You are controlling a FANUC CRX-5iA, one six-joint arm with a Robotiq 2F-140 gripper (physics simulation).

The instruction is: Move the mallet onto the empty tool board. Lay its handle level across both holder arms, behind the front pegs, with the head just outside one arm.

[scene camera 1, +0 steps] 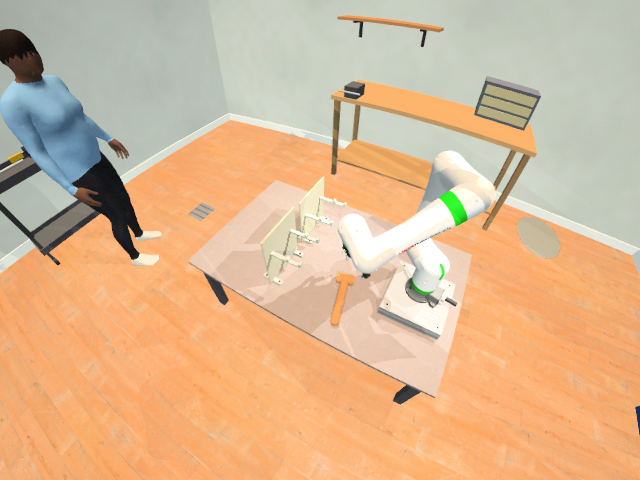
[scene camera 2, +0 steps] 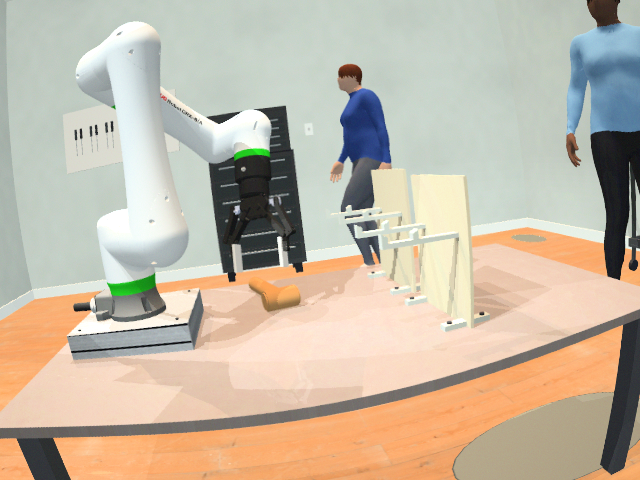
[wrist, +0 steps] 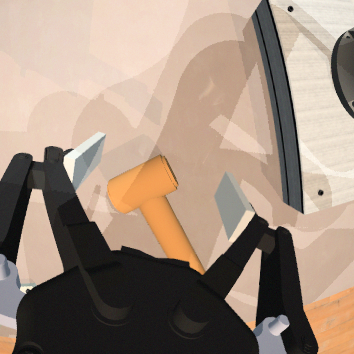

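Observation:
The orange mallet (scene camera 1: pixel 339 301) (scene camera 2: pixel 281 298) (wrist: pixel 169 231) lies on the table between the robot base and the boards. Its handle points toward the table's front edge in scene camera 1. My gripper (scene camera 2: pixel 259 254) (wrist: pixel 162 166) is open and empty, pointing down above the mallet; in the wrist view the head shows between its pale fingertips. In scene camera 1 the arm mostly hides the gripper. Two upright pale tool boards (scene camera 1: pixel 280 238) (scene camera 1: pixel 311 205) (scene camera 2: pixel 443 232) (scene camera 2: pixel 391 206) have paired holder arms with front pegs. I cannot tell for certain whether either holds a tool.
The robot base plate (scene camera 1: pixel 413 313) (scene camera 2: pixel 135 341) (wrist: pixel 320 120) stands on the table (scene camera 1: pixel 242 258) (scene camera 2: pixel 330 361) beside the mallet. White feet bolt the boards down. A person in light blue (scene camera 1: pixel 54 129) (scene camera 2: pixel 610 77) and one in dark blue (scene camera 2: pixel 363 126) stand away from the table.

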